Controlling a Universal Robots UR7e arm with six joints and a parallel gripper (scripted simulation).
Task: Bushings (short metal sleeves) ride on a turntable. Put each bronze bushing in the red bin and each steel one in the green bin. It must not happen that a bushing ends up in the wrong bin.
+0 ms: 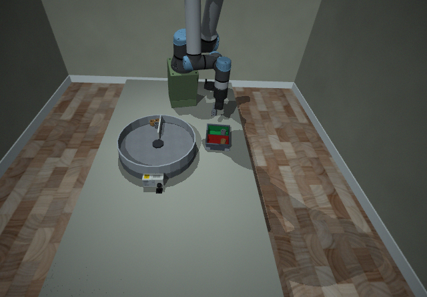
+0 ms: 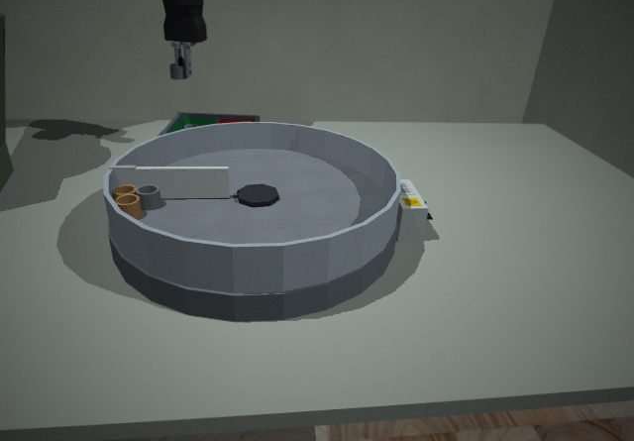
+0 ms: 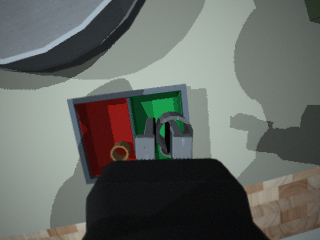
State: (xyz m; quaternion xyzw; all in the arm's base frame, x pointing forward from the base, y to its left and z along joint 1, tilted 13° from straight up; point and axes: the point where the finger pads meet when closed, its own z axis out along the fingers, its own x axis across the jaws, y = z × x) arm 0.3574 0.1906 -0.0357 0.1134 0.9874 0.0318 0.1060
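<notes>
Right now the bin is 150 mm below my hand, 50 mm ahead of it and 30 mm to the left of it. From my hand the other things lie so: turntable 320 mm to the right, 140 mm ahead, 130 mm below.
</notes>
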